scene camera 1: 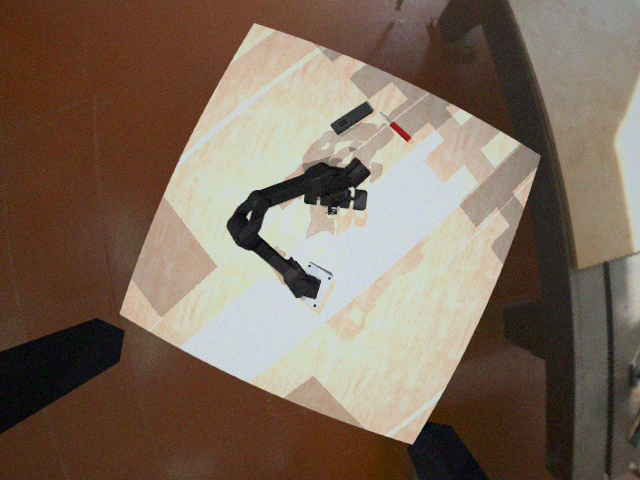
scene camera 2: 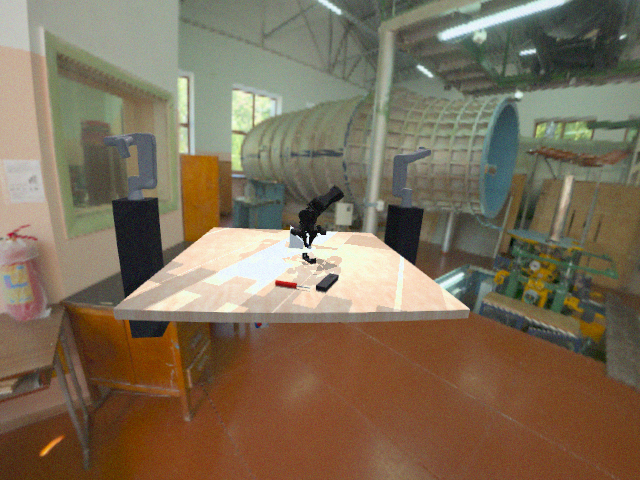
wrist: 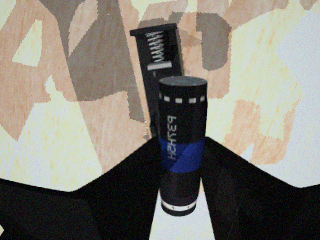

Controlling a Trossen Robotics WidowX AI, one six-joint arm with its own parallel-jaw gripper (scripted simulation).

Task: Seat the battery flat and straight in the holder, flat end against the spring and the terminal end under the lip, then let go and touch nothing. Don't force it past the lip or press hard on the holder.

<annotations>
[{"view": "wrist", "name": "gripper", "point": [180, 145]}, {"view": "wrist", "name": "battery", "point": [183, 99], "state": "held by the gripper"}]
</annotations>
